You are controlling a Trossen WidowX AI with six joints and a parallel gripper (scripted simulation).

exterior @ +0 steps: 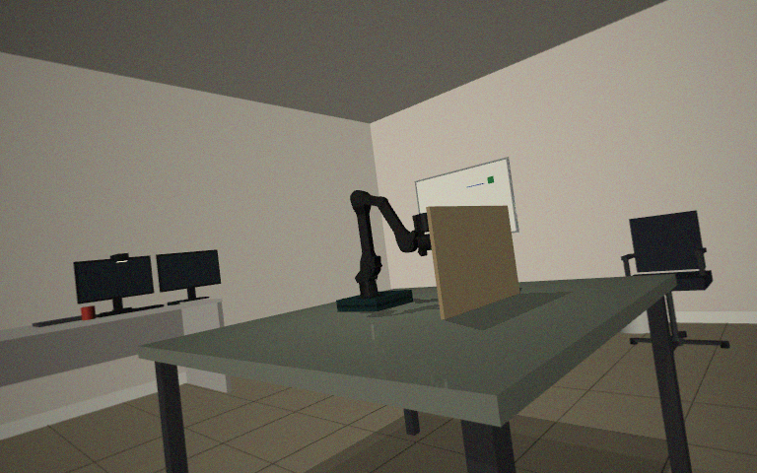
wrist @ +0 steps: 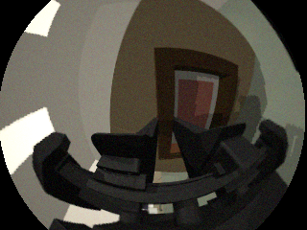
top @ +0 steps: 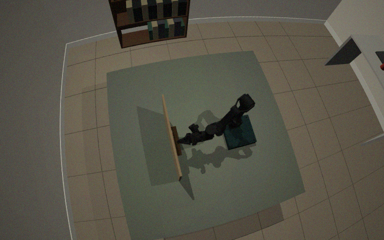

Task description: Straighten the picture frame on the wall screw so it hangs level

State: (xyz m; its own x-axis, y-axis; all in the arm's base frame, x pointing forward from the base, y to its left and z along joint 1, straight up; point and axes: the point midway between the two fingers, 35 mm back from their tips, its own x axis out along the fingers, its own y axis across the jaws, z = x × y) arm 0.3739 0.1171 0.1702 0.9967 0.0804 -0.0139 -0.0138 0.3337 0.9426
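Now: gripper tip 1 cm short of the brown picture frame, 2 cm to the left of it and 5 cm above it. From my gripper tip the other things lie so: tan wall board 2 cm ahead, 3 cm to the right, 6 cm below.
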